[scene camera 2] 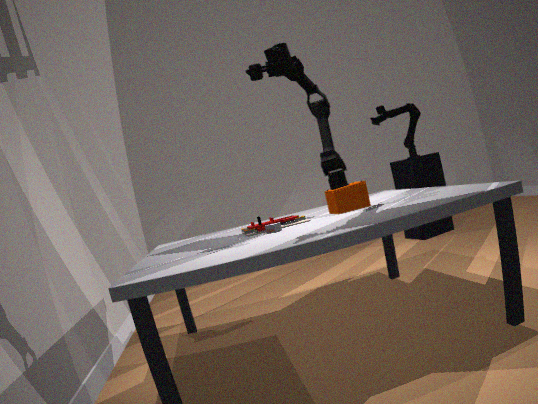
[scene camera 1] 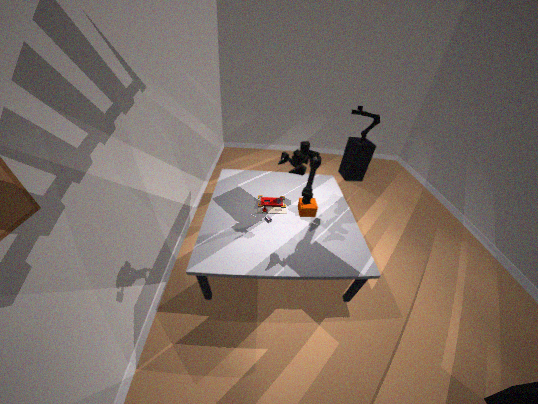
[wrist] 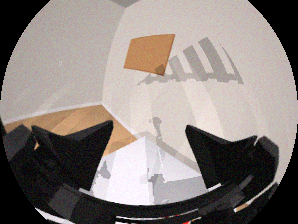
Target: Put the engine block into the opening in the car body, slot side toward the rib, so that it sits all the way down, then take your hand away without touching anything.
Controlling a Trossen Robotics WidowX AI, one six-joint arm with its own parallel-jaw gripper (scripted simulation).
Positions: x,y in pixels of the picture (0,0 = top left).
Scene:
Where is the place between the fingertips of my gripper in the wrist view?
At 150,126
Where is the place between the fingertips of my gripper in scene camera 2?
At 256,69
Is my gripper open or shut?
Open.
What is my gripper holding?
Nothing.

